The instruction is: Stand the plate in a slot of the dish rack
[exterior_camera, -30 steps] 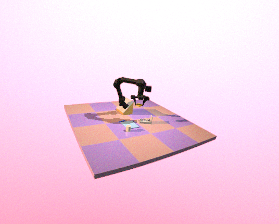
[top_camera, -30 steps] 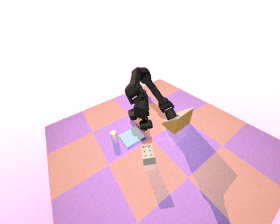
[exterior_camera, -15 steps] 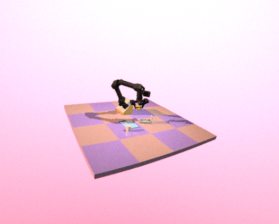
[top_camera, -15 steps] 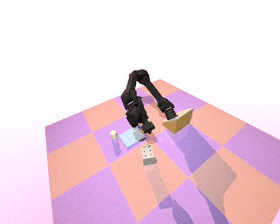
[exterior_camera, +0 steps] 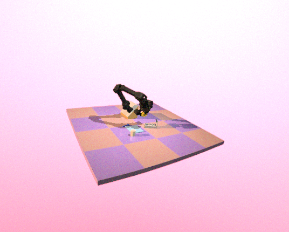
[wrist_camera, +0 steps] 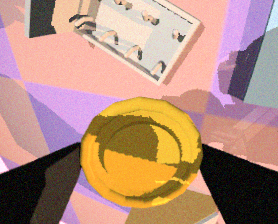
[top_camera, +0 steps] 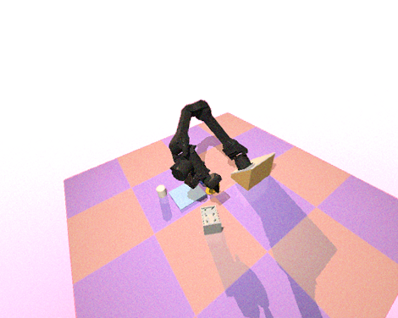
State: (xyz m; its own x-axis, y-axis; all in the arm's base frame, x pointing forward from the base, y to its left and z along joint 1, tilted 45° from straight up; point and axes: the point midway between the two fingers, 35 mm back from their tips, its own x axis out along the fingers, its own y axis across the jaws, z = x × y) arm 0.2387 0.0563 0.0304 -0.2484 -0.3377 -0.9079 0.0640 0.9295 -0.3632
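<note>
The dish rack is 90 mm below my gripper tip, 70 mm ahead of it and 50 mm to the left of it. Round my gripper tip: small blue utensil 170 mm to the right, 110 mm below, 40 mm behind; then yellow plate 10 mm above; then light blue mat 140 mm to the right, 110 mm below, 70 mm ahead.
</note>
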